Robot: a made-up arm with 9 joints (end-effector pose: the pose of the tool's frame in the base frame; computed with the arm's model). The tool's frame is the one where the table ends.
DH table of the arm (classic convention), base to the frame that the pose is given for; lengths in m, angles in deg. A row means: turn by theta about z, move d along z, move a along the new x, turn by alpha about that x. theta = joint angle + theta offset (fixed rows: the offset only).
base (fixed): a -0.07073, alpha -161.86, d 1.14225, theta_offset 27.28
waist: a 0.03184, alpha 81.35, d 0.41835, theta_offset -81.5
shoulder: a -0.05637, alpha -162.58, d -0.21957, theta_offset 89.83
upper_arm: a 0.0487, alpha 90, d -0.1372, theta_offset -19
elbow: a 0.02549, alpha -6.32, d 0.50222, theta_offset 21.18
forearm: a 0.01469, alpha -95.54, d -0.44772, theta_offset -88
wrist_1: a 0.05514, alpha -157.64, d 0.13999, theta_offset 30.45
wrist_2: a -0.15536, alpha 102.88, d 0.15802, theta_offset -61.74
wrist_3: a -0.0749, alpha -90, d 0.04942, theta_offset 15.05
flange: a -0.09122, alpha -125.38, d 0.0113, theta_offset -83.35
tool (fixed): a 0, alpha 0, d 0.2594, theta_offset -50.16
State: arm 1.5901 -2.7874 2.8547 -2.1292 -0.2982 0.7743 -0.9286 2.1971 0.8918
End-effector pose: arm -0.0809 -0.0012 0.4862 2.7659 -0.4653 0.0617
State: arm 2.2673 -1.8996 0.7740 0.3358 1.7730 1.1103 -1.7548 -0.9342 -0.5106
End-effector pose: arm -0.2845 -0.1066 0.8602 2.2714 -0.3183 -0.7838
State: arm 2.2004 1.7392 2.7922 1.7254 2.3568 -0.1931 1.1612 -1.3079 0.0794
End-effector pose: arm -0.1624 0.0401 0.4301 -1.1564 -1.2707 -0.4594
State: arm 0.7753 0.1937 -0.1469 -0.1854 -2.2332 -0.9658 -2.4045 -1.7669 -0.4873
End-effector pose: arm 0.0155 0.1780 1.1192 0.3841 -0.5516 -2.5672
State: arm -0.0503 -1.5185 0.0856 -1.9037 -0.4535 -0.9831 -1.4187 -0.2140 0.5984
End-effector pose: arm 0.0494 -0.2216 0.6731 0.4510 -0.6283 1.2849
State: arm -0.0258 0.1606 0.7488 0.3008 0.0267 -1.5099 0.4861 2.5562 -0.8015
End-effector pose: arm -0.2085 0.2953 0.9491 -0.7840 -0.2561 0.8773
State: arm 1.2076 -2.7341 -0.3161 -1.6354 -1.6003 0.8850 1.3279 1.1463 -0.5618
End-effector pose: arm -0.1524 0.1316 0.8504 -0.0107 -0.1932 2.4075
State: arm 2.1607 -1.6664 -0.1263 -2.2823 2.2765 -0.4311 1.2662 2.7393 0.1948
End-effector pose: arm -0.4100 -0.0643 0.8556 1.2292 -0.4959 -1.3832
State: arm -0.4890 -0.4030 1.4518 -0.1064 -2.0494 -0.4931 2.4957 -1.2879 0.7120
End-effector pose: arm -0.3467 0.1903 1.0946 -2.1222 0.1145 1.9856
